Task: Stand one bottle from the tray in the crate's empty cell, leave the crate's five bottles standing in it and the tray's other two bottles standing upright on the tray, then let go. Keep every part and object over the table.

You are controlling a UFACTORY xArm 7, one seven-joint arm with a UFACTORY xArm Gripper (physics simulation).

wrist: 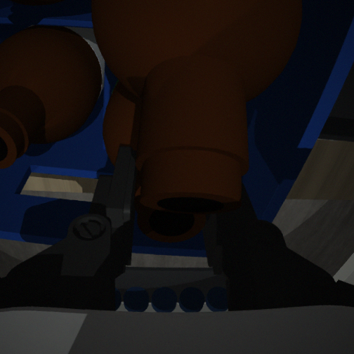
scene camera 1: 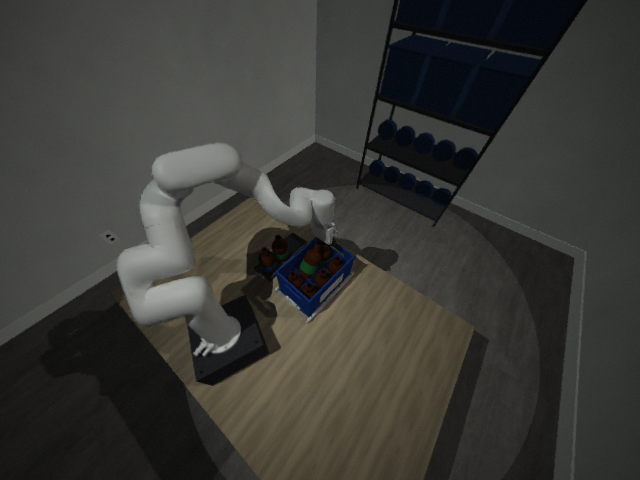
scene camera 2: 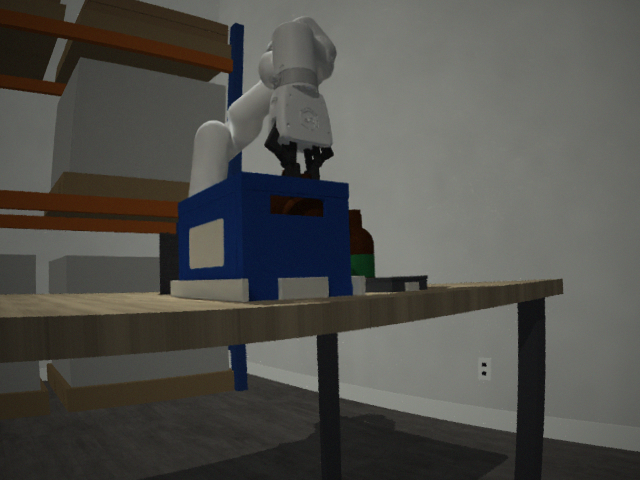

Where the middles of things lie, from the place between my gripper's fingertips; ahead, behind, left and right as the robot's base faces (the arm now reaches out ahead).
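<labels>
The green-banded brown bottle (wrist: 194, 74) is 3 cm below my hand, and it's 2 cm to the left of it and 8 cm behind it.
</labels>
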